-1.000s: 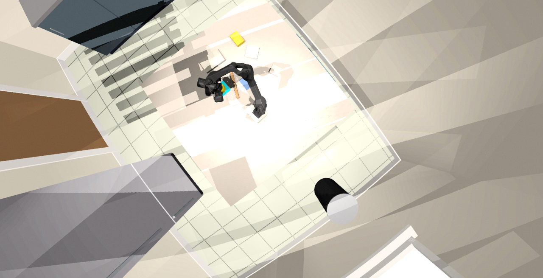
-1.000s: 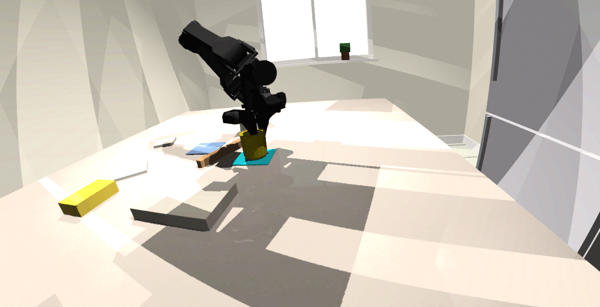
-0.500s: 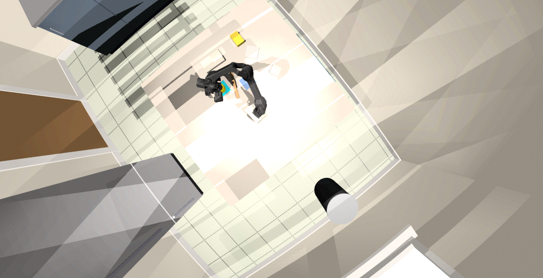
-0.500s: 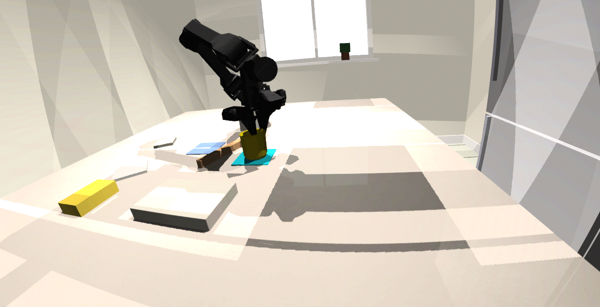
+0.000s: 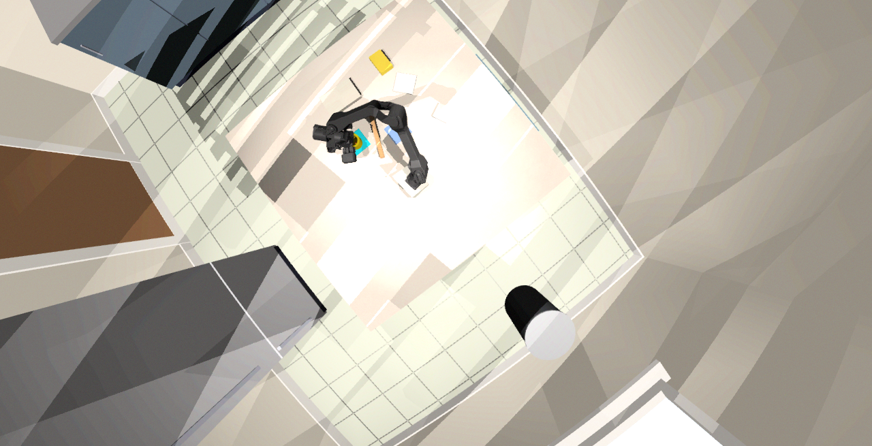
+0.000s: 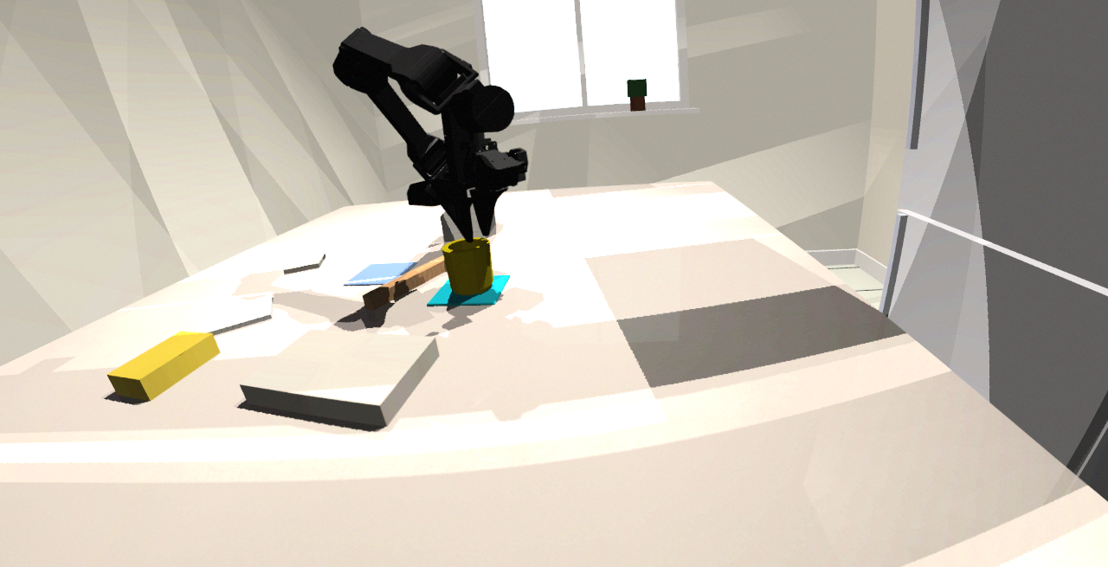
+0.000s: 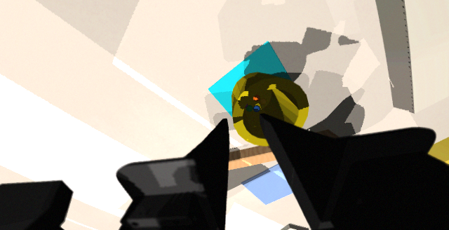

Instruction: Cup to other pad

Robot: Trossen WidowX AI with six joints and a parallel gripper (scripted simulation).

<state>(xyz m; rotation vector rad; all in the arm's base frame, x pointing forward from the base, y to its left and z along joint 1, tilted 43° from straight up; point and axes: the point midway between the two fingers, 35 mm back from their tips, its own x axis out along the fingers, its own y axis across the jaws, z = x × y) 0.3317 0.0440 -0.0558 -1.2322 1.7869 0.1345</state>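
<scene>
Right now the yellow cup is 40 mm below my gripper tip, 20 mm to the right of it and 20 mm ahead of it. Also, from my gripper tip: wooden bar 110 mm to the right, 70 mm below, 30 mm behind; then grey slab 240 mm ahead, 130 mm to the right, 60 mm below; then cyan pad 80 mm below, 20 mm to the right, 20 mm ahead.
</scene>
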